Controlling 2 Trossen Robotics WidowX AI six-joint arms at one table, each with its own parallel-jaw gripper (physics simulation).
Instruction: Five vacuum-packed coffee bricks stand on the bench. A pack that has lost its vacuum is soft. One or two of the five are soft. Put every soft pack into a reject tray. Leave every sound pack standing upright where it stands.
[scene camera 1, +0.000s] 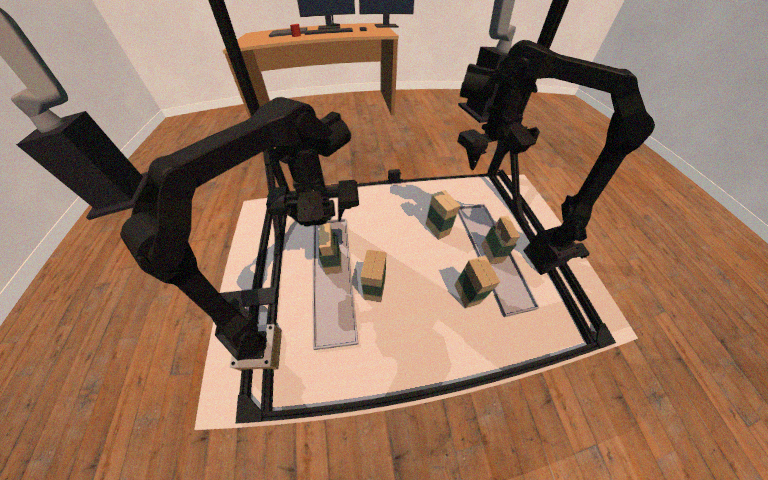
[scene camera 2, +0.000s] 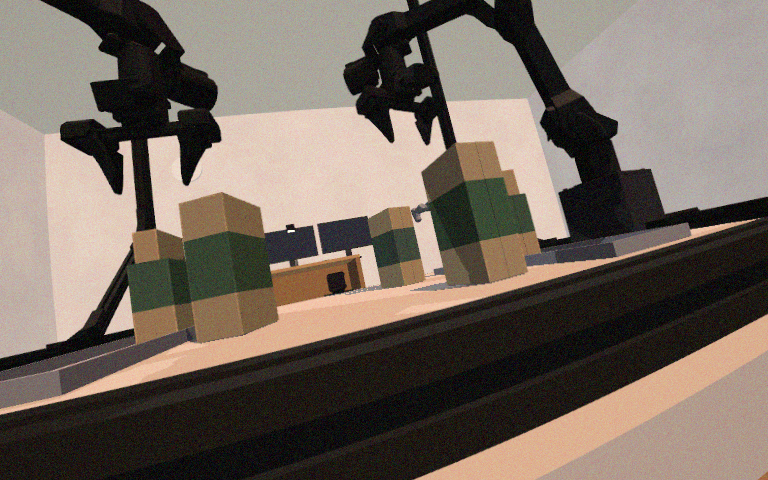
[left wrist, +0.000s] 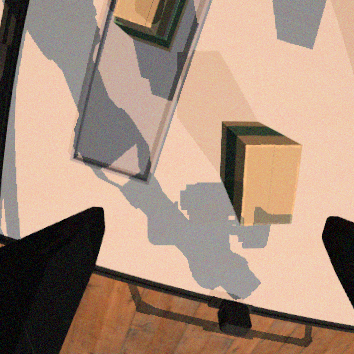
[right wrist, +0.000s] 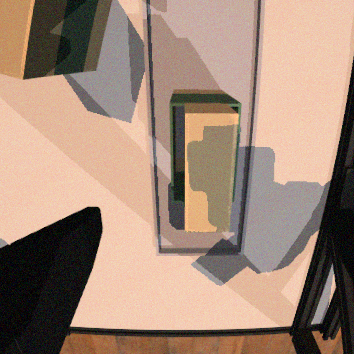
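Seen in the pictures: left gripper, between the fingertips: (scene camera 1: 484, 165) (scene camera 2: 411, 143) (left wrist: 216, 223); right gripper, between the fingertips: (scene camera 2: 152, 189) (right wrist: 218, 219); left arm's base, origin of its link: (scene camera 1: 559, 240) (scene camera 2: 602, 180); right arm's base, origin of its link: (scene camera 1: 252, 345).
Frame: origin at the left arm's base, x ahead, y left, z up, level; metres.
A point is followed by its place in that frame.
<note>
Five tan packs with green bands stand upright. One pack (scene camera 1: 329, 251) {x 0.664, y -0.151, z 0.017 m} (scene camera 2: 158, 285) {x 0.662, y -0.149, z -0.031 m} (right wrist: 210, 175) {x 0.667, y -0.187, z 0.042 m}, its top narrower than its band, stands inside the left-hand tray (scene camera 1: 335, 322) {x 0.695, y -0.004, z -0.099 m} (right wrist: 215, 55) {x 0.694, y -0.121, z -0.099 m}. Another narrow-topped pack (scene camera 1: 501, 242) {x 0.183, y -0.058, z -0.012 m} (scene camera 2: 523, 217) {x 0.168, y -0.033, z -0.035 m} (left wrist: 140, 12) {x 0.170, y -0.103, z 0.042 m} stands inside the right-hand tray (scene camera 1: 518, 297) {x 0.173, y 0.089, z -0.099 m}. Full-shaped packs stand outside: one (scene camera 1: 373, 275) {x 0.576, y -0.041, z 0.039 m} (scene camera 2: 228, 266) {x 0.566, y -0.027, z -0.036 m} (right wrist: 55, 40) {x 0.582, y -0.094, z 0.004 m} beside the left-hand tray, one (scene camera 1: 442, 213) {x 0.321, y -0.193, z 0.012 m} (scene camera 2: 396, 247) {x 0.318, y -0.178, z -0.034 m} (left wrist: 272, 185) {x 0.304, y -0.218, z 0.038 m} at the back, one (scene camera 1: 477, 281) {x 0.343, y 0.044, z 0.028 m} (scene camera 2: 472, 212) {x 0.344, y 0.064, z -0.033 m} front right. My left gripper (scene camera 1: 494, 155) {x 0.230, y -0.194, z 0.168 m} (scene camera 2: 410, 141) {x 0.230, y -0.194, z 0.168 m} is open, high near the back pack. My right gripper (scene camera 1: 314, 219) {x 0.665, y -0.177, z 0.105 m} (scene camera 2: 152, 188) {x 0.665, y -0.177, z 0.105 m} is open above the left-hand tray's pack.
A black frame (scene camera 1: 430, 387) {x 0.518, y 0.220, z -0.082 m} (scene camera 2: 396, 367) {x 0.516, y 0.239, z -0.085 m} borders the work surface. A small black block (scene camera 1: 394, 176) {x 0.369, y -0.485, z -0.064 m} (left wrist: 234, 317) {x 0.360, y -0.484, z -0.061 m} sits at its back edge. A wooden desk (scene camera 1: 317, 50) (scene camera 2: 314, 277) with monitors stands beyond it.
</note>
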